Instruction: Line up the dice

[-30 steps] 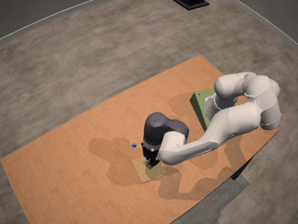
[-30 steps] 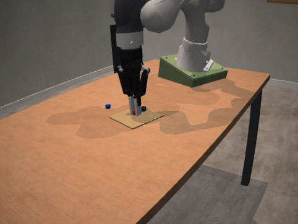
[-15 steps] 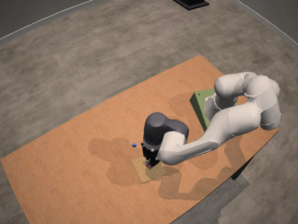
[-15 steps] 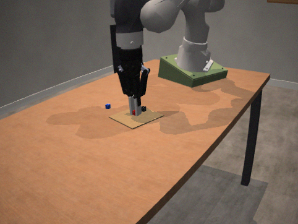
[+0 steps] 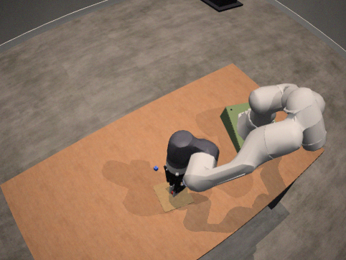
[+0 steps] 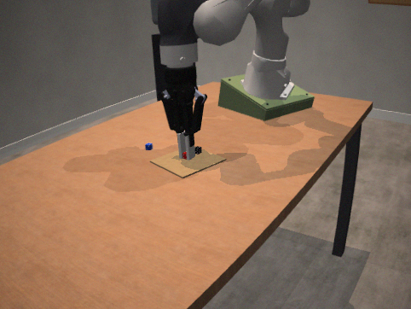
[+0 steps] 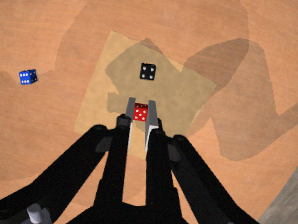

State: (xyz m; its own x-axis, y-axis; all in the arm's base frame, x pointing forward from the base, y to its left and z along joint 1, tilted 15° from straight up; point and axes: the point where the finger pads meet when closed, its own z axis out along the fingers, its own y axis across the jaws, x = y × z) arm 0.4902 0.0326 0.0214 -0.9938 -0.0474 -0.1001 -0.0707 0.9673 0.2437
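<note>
The red die is 30 mm below my hand. Round my hand: blue die 10 mm behind, 150 mm to the right, 30 mm below; then tan mat 40 mm below; then black die 50 mm behind, 30 mm below.
</note>
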